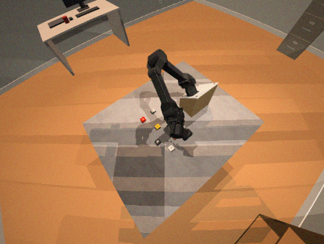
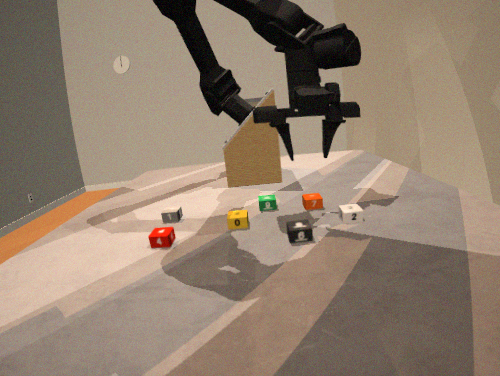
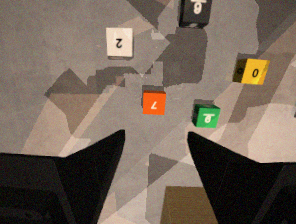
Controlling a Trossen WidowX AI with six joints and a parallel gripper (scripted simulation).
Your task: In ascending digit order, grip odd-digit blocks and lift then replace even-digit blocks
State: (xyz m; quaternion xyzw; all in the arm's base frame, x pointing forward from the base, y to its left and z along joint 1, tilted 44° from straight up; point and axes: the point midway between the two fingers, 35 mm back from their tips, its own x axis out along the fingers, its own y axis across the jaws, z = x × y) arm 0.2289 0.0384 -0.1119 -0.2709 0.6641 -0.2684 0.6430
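Now: the green block 8 cm to the right of my gripper tip, 8 cm below it and 1 cm behind it. Round my gripper tip: white block (9 cm ahead, 8 cm below, 5 cm to the left); black block (13 cm ahead, 8 cm below, 4 cm to the right); orange block (8 cm below, 1 cm ahead).
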